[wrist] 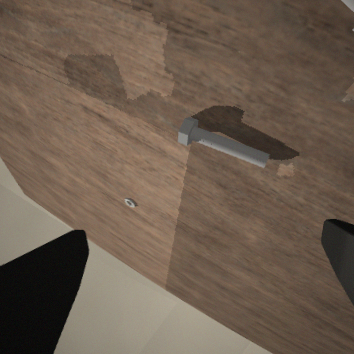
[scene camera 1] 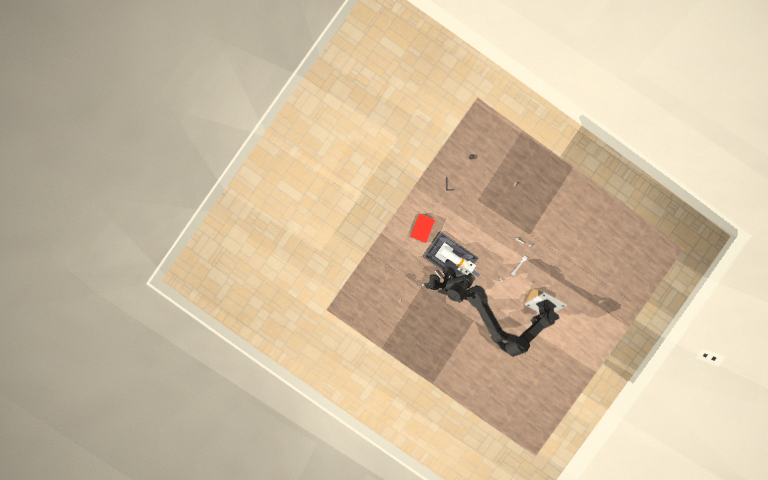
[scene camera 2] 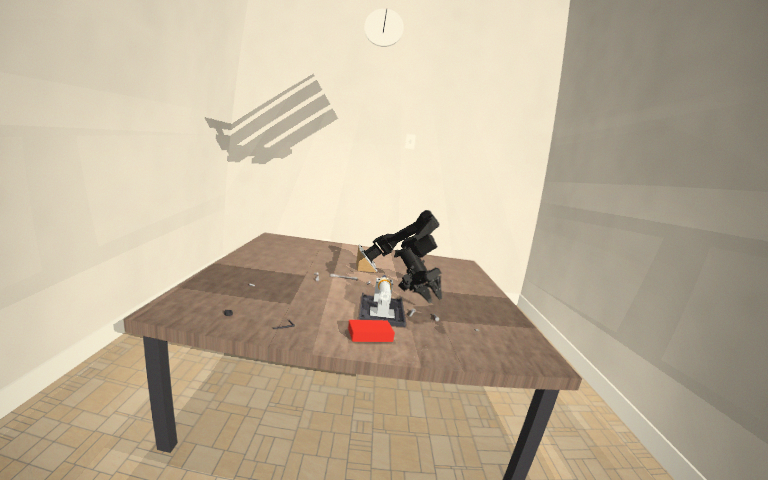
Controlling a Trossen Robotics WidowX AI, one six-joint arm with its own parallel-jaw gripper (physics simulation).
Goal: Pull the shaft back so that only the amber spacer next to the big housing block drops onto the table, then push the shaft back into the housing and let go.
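Frame: origin at the arm's base, x left, y back, z up, level; metres.
Where they show: gripper, between the fingertips: (wrist: 205,236) (scene camera 1: 431,289) (scene camera 2: 435,301); arm's base, origin of its link: (scene camera 1: 546,304) (scene camera 2: 367,256).
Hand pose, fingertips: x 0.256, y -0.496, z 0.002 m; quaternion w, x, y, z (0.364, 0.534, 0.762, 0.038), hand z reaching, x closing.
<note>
Each offset is from my fingertips to the centre of the thing. "spot": to the spot under its first point.
A white assembly with the housing {dx -0.181, dy +0.031, dz +0.021 m} (scene camera 1: 447,254) (scene camera 2: 382,294) stands on a dark tray (scene camera 1: 459,246) (scene camera 2: 400,308). An amber spacer {spot: dx -0.181, dy +0.037, dz +0.042 m} (scene camera 1: 462,263) (scene camera 2: 384,280) shows as an orange ring on the assembly, at its end toward the arm's base. The shaft cannot be told apart from the other white parts. My gripper (scene camera 2: 433,294) (wrist: 205,236) is open and empty, fingers wide apart. It hangs above the table beside the tray, on the right in the scene camera 2 view, apart from the assembly. The assembly's amber spacer does not show in the wrist view.
A bolt {dx +0.007, dy -0.015, dz -0.053 m} (wrist: 227,146) and a small washer {dx +0.142, dy -0.081, dz -0.057 m} (wrist: 130,202) lie under the gripper's side of the table. A red block {dx -0.216, dy -0.200, dz -0.043 m} (scene camera 1: 422,228) (scene camera 2: 371,331) lies by the tray. A wrench {dx -0.344, dy +0.302, dz -0.055 m} (scene camera 1: 518,266) (scene camera 2: 344,277) and a hex key {dx -0.477, dy -0.216, dz -0.056 m} (scene camera 1: 448,185) (scene camera 2: 284,325) lie farther off.
</note>
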